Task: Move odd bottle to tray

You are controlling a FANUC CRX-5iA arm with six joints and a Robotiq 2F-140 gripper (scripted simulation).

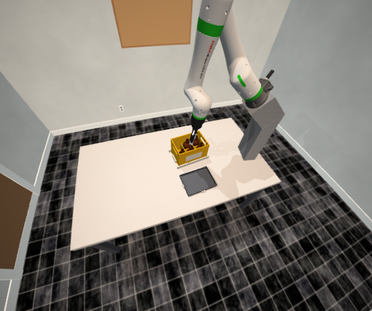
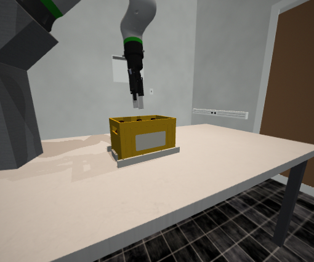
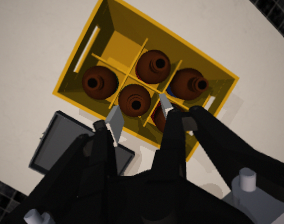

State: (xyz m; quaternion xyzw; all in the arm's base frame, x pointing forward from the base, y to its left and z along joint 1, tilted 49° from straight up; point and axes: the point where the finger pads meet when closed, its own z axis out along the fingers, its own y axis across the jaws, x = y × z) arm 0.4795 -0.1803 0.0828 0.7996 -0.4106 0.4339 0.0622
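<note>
My gripper is now 160 mm above the brown bottle. The rest, counted from my hand: crate (10 mm behind, 40 mm to the right, 170 mm below); then dark grey tray (100 mm ahead, 210 mm to the left, 240 mm below).
</note>
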